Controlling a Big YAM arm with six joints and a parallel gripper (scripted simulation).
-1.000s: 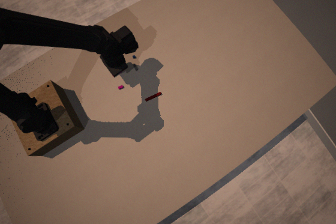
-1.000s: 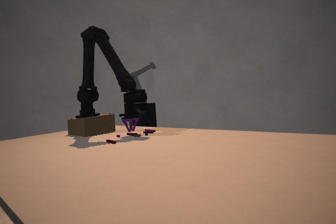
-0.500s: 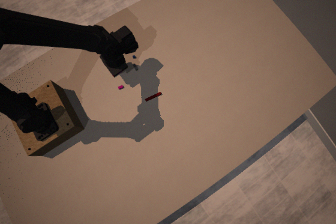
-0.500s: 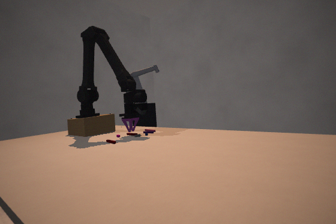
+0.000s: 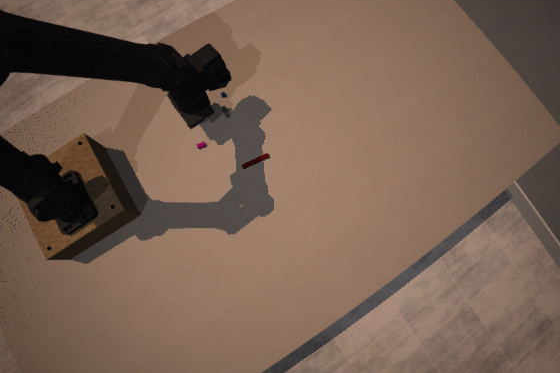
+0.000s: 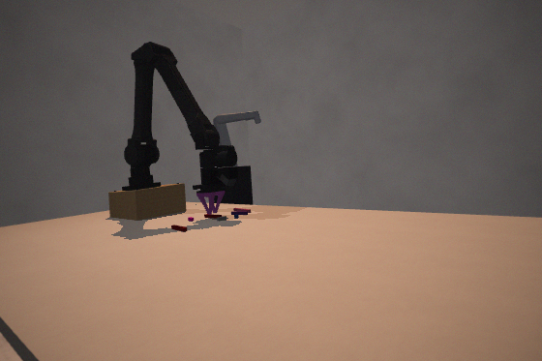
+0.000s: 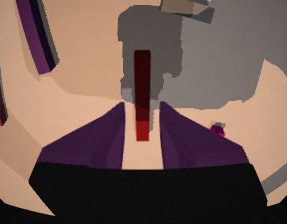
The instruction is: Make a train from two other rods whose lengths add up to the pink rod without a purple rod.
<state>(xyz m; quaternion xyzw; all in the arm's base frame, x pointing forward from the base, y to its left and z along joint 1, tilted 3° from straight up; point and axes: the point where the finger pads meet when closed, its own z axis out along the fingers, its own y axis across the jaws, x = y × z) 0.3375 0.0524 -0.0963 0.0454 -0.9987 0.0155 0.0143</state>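
The magenta rod is 3 cm behind my hand, 6 cm to the right of it and 2 cm below it. Round my hand: grey rod 7 cm ahead, 2 cm to the right, 2 cm below; then purple rod 5 cm ahead, 8 cm to the left, 2 cm below; then blue rod 9 cm ahead, 2 cm to the left, 2 cm below.
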